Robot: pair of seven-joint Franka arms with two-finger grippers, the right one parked.
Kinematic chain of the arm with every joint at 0, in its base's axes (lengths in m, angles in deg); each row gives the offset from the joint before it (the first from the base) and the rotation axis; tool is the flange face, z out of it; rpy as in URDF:
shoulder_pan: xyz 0 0 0.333 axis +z
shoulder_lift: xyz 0 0 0 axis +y
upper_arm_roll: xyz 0 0 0.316 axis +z
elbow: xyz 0.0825 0 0 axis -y
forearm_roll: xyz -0.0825 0 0.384 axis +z
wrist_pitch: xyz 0 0 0 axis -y
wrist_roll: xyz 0.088 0 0 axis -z
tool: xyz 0 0 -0.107 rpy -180 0 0
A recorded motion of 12 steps. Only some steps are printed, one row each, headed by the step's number.
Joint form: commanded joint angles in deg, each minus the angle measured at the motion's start. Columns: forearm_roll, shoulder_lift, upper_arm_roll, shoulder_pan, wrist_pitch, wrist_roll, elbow.
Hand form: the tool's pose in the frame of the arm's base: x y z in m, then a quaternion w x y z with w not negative. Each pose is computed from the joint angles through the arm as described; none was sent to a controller.
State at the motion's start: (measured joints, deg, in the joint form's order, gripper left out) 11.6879 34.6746 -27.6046 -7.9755 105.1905 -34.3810 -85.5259
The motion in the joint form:
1: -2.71 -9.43 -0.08 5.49 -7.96 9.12 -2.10
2: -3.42 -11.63 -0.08 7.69 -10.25 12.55 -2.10
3: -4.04 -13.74 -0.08 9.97 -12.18 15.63 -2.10
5: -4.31 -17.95 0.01 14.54 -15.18 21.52 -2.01
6: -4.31 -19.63 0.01 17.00 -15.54 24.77 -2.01
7: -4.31 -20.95 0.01 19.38 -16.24 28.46 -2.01
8: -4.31 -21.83 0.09 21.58 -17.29 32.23 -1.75
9: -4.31 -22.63 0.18 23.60 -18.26 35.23 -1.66
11: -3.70 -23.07 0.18 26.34 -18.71 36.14 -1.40
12: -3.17 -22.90 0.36 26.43 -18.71 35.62 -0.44
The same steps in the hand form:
1: 0.5877 -0.2762 0.4095 0.02907 -0.99218 0.05243 0.10950
2: 0.5895 -0.2522 0.4299 0.02783 -0.99137 0.06160 0.11229
3: 0.5909 -0.2279 0.4495 0.02597 -0.99100 0.06723 0.11277
5: 0.5915 -0.1785 0.4891 0.02805 -0.99128 0.07628 0.10369
6: 0.5931 -0.1534 0.5052 0.02710 -0.99179 0.08249 0.09382
7: 0.5936 -0.1291 0.5173 0.02660 -0.99120 0.09325 0.09011
8: 0.5938 -0.1054 0.5266 0.02555 -0.98993 0.10537 0.09105
9: 0.5928 -0.0838 0.5338 0.02501 -0.98895 0.11243 0.09334
11: 0.5943 -0.0544 0.5396 0.02900 -0.99068 0.09626 0.09190
12: 0.5968 -0.0500 0.5455 0.03298 -0.99190 0.08872 0.08473

